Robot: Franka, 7 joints.
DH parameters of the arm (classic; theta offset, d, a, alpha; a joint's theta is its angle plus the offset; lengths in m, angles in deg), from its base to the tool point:
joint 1: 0 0.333 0 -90
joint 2: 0 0 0 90
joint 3: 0 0.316 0.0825 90
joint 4: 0 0 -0.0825 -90
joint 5: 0 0.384 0 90
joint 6: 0 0 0.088 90
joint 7: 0 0.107 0 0
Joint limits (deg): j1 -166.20..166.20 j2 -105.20..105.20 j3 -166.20..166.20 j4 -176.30..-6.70 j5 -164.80..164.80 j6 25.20..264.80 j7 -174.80..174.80
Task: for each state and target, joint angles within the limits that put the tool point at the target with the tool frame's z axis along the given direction. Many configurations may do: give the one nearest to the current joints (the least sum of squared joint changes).
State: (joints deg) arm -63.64 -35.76 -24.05 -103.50 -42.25 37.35 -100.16
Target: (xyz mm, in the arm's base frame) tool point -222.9 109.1 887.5 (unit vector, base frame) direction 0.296 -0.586 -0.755
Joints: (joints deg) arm -58.52 -65.34 -13.76 -65.36 -12.73 42.94 -100.16
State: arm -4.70 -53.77 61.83 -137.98 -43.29 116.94 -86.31
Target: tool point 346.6 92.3 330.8 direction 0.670 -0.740 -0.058
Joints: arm -31.45 -37.30 57.48 -161.51 -86.00 130.00 -86.31
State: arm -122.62 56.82 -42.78 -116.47 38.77 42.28 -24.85
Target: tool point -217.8 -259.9 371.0 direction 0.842 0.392 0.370
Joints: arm -108.60 10.48 -32.25 -127.55 27.32 25.47 -24.85
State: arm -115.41 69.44 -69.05 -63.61 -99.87 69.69 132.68
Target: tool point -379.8 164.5 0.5 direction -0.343 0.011 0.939
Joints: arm -133.70 103.20 -37.21 -111.31 -74.69 54.81 132.68
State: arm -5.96 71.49 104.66 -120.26 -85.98 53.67 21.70
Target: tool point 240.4 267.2 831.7 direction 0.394 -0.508 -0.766
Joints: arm -26.81 32.15 136.45 -72.53 -80.40 25.20 21.70
